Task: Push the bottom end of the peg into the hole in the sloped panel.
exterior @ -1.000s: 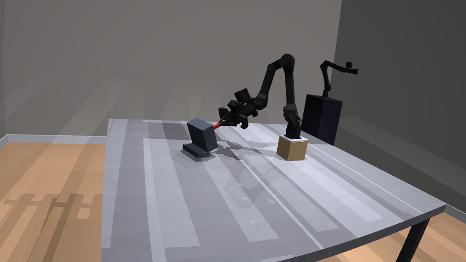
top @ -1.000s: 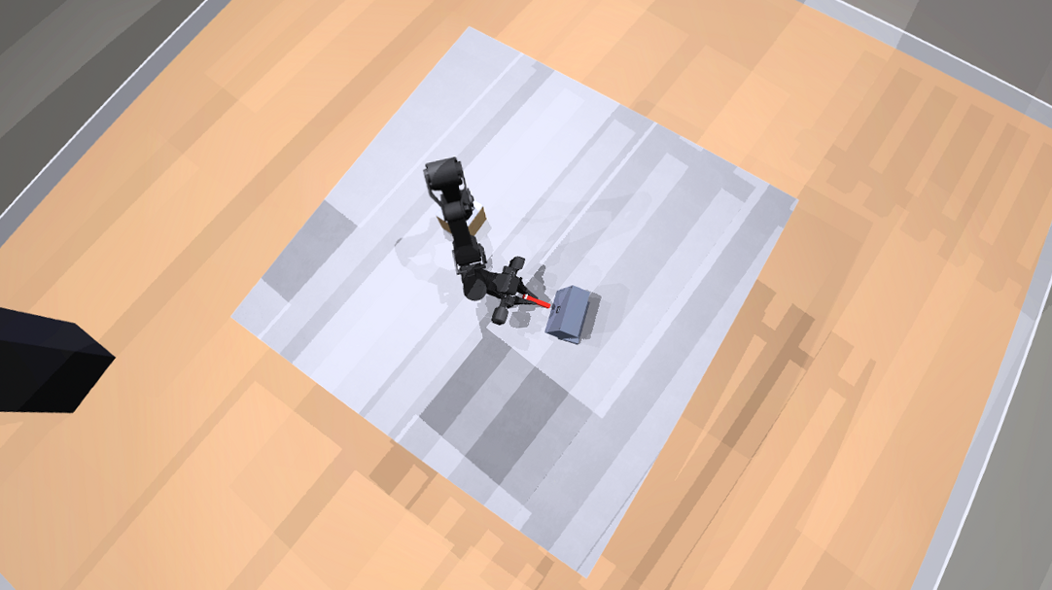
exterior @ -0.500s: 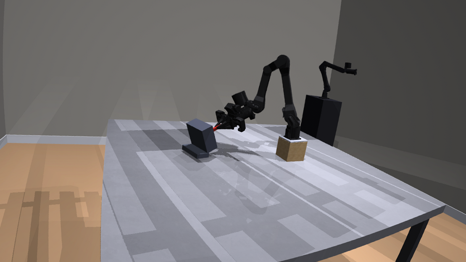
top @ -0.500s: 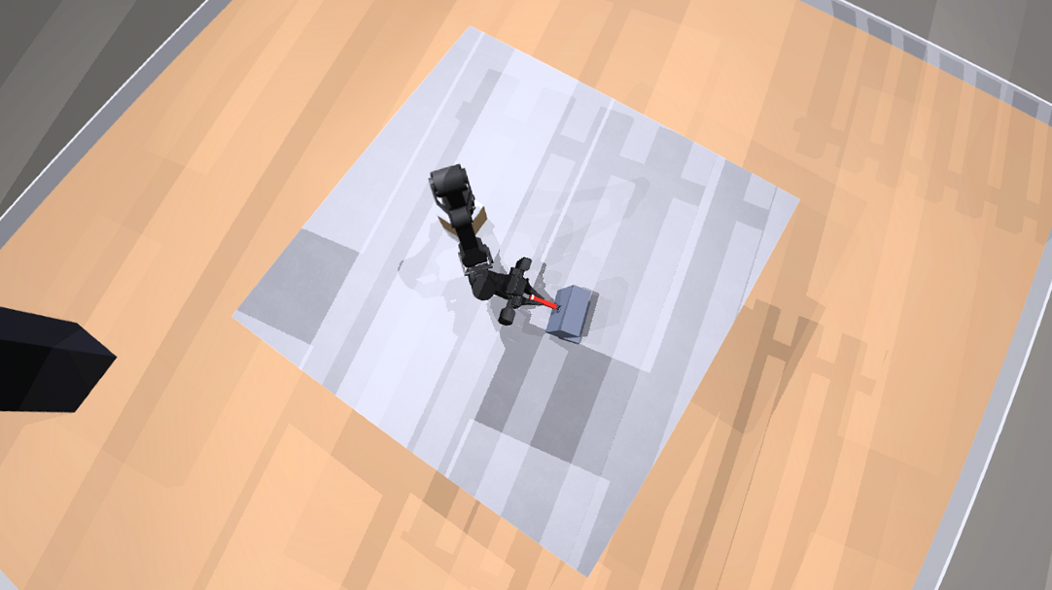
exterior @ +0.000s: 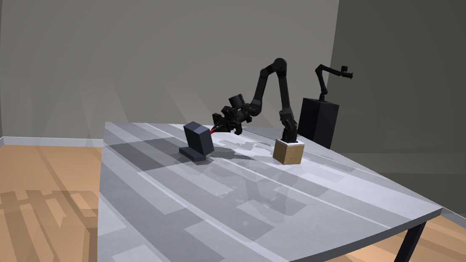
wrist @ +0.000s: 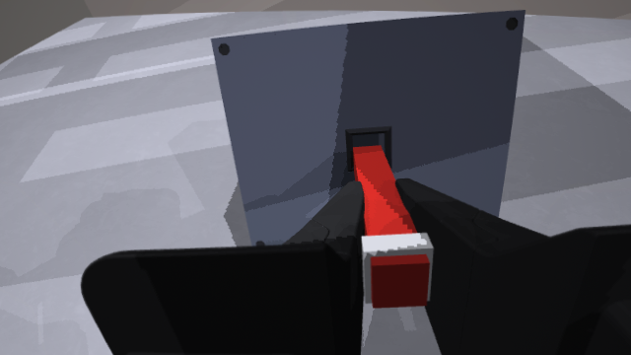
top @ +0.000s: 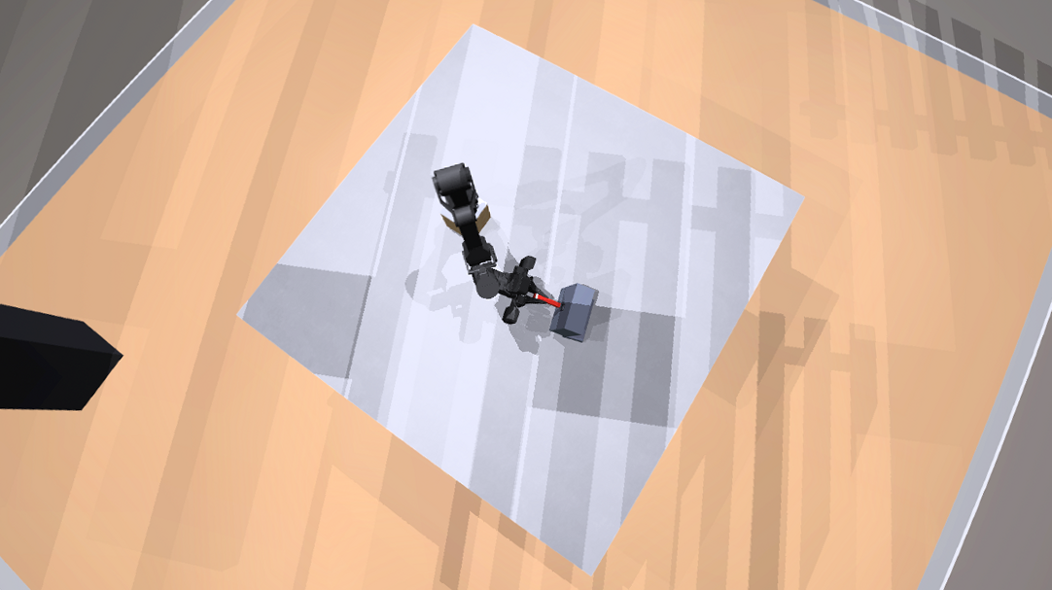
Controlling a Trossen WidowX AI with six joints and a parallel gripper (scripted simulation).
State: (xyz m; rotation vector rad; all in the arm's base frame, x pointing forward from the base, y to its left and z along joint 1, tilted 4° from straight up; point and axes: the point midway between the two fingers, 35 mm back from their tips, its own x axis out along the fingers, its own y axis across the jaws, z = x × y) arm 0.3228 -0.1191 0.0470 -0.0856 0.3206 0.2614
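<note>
Now: the red square peg 2 cm behind my gripper tip. Also, from my gripper tip: sloped panel: 7 cm ahead, 3 cm below, 2 cm to the left; then low foot: 10 cm below, 9 cm ahead, 2 cm to the left.
</note>
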